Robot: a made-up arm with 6 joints.
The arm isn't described. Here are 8 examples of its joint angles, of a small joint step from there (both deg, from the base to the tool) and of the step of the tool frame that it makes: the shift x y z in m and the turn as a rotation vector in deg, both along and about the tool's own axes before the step.
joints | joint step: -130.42 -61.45 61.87 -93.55 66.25 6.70 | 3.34 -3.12 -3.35 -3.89 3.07 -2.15
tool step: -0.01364 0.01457 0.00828 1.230 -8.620 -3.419
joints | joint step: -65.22 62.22 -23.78 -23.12 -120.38 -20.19 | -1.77 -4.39 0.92 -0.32 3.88 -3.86
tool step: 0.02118 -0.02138 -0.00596 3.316 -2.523 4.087
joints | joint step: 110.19 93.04 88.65 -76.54 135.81 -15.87 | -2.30 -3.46 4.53 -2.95 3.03 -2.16
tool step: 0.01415 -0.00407 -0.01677 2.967 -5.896 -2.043
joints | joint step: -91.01 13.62 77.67 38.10 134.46 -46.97 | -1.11 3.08 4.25 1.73 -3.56 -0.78
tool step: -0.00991 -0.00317 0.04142 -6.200 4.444 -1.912
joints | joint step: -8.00 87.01 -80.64 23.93 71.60 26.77 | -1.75 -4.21 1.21 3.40 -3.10 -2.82
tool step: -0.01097 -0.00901 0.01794 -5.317 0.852 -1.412
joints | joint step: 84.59 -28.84 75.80 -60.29 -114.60 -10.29 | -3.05 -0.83 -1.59 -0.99 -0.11 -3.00
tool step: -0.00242 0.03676 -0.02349 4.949 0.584 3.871
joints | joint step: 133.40 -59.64 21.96 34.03 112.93 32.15 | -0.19 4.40 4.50 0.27 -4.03 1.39
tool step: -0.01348 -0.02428 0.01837 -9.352 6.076 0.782
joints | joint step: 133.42 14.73 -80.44 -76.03 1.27 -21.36 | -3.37 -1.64 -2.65 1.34 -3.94 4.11
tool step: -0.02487 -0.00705 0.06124 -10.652 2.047 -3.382
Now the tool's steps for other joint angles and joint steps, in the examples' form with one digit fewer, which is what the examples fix.
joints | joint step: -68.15 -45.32 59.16 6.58 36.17 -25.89 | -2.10 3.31 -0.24 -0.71 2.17 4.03
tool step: -0.0018 0.0058 -0.0056 -1.56 0.50 0.05
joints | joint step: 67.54 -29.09 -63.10 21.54 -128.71 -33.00 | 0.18 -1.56 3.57 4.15 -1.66 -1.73
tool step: 0.0159 -0.0147 0.0095 -4.07 -7.01 -1.12
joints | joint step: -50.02 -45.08 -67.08 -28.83 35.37 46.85 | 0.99 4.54 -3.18 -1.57 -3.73 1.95
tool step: -0.0091 -0.0153 -0.0258 1.52 2.26 -2.71
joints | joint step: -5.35 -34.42 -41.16 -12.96 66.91 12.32 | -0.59 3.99 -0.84 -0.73 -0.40 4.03
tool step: 0.0023 -0.0051 -0.0034 0.05 1.22 0.06
